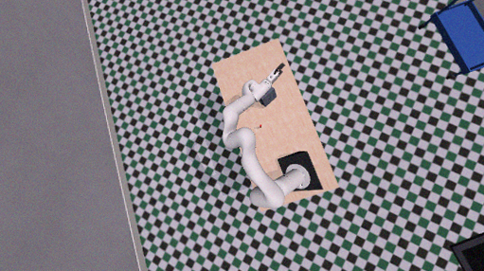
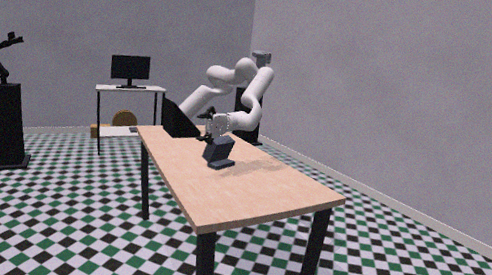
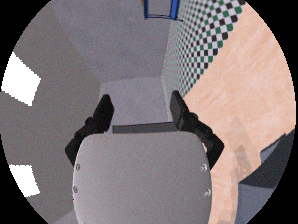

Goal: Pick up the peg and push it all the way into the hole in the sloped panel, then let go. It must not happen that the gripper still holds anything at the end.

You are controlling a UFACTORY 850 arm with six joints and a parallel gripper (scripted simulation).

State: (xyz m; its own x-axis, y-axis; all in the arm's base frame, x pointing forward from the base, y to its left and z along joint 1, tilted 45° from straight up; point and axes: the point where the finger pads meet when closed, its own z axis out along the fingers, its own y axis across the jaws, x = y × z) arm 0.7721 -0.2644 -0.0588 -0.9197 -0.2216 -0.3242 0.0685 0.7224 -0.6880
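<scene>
Right now the peg is 32 cm to the left of my hand, 31 cm behind it and 17 cm below it.
</scene>
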